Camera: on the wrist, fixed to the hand. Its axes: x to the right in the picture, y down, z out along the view.
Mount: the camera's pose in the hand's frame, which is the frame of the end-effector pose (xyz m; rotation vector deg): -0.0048 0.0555 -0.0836 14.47 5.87 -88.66
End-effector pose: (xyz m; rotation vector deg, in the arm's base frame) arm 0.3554 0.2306 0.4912 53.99 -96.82 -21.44
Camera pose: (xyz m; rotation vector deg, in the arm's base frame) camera 0.4104 0.2872 0.5534 131.32 -34.03 -61.38
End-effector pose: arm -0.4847 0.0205 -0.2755 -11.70 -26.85 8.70
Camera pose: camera -0.4558 0.0600 -0.3632 24.50 -22.60 -74.60
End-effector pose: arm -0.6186 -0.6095 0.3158 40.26 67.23 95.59
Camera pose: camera -0.7078 -0.6511 0.3360 -13.59 79.78 13.94
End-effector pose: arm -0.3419 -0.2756 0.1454 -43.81 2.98 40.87
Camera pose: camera -0.3621 -0.3048 0.0514 -22.92 -18.81 -45.47
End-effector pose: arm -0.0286 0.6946 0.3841 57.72 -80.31 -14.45
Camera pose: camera 0.0224 0.7665 0.4323 121.28 -16.26 -64.52
